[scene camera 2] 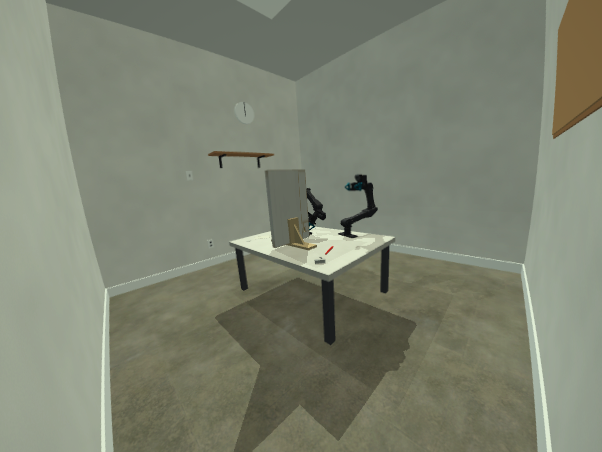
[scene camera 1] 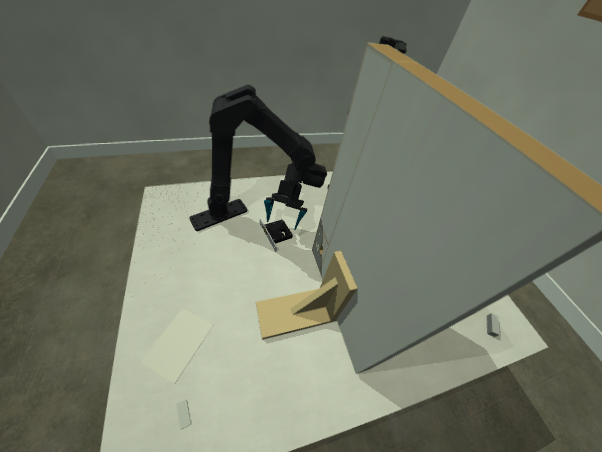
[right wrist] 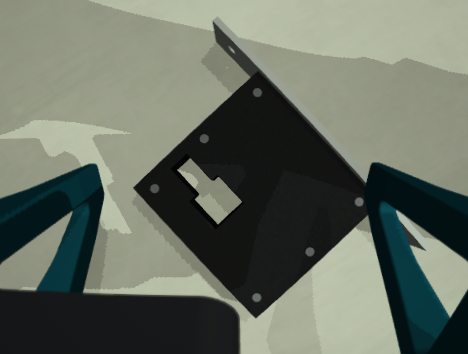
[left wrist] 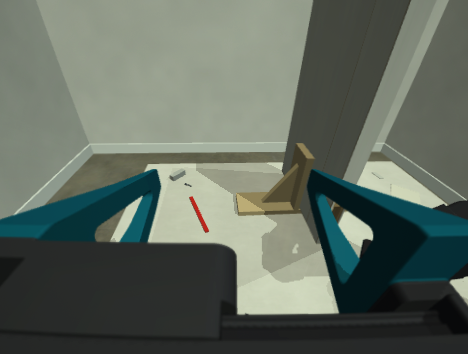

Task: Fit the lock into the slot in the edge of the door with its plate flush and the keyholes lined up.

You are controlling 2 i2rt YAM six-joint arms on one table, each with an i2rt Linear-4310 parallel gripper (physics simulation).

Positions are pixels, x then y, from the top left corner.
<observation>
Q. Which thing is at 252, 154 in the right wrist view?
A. A black lock.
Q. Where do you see a wooden bracket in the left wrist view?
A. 285, 197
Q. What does the left gripper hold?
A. Nothing.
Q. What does the right gripper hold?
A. Nothing.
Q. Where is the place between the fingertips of the left gripper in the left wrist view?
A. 233, 177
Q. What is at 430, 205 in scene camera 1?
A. A grey door.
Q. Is the left gripper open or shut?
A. Open.
</observation>
